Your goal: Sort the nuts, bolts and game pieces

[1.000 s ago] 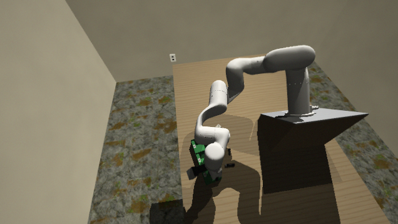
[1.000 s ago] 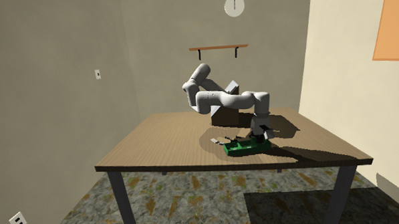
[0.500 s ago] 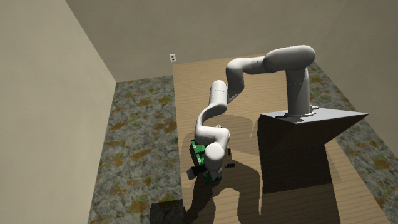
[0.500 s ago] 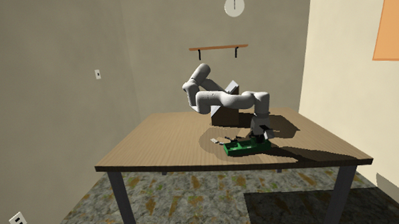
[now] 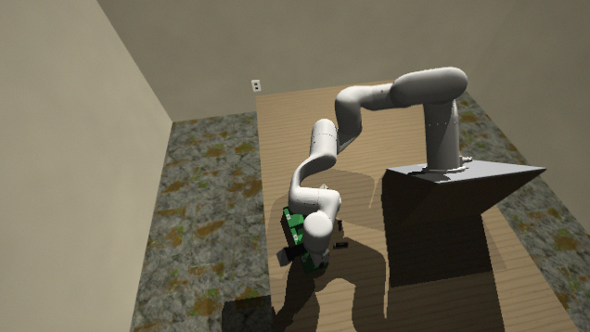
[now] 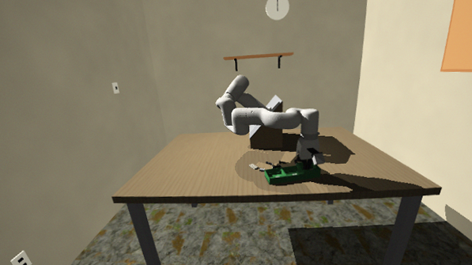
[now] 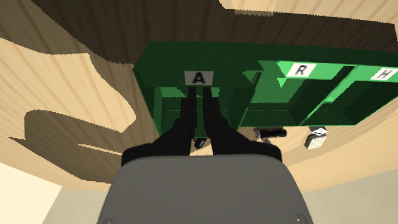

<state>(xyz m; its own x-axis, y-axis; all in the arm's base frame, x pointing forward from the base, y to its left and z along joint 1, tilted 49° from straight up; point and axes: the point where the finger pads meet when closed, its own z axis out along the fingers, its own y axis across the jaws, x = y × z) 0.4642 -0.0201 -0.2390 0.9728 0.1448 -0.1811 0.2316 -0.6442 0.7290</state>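
The white game piece lies 8 cm behind my hand, 26 cm to the right of it and 3 cm below it. Also, from my hand: dark bolt: 12 cm behind, 11 cm to the right, 3 cm below; then small nut: 4 cm behind, 22 cm to the right, 3 cm below; then green bin: 2 cm ahead, 8 cm to the right, 1 cm below.
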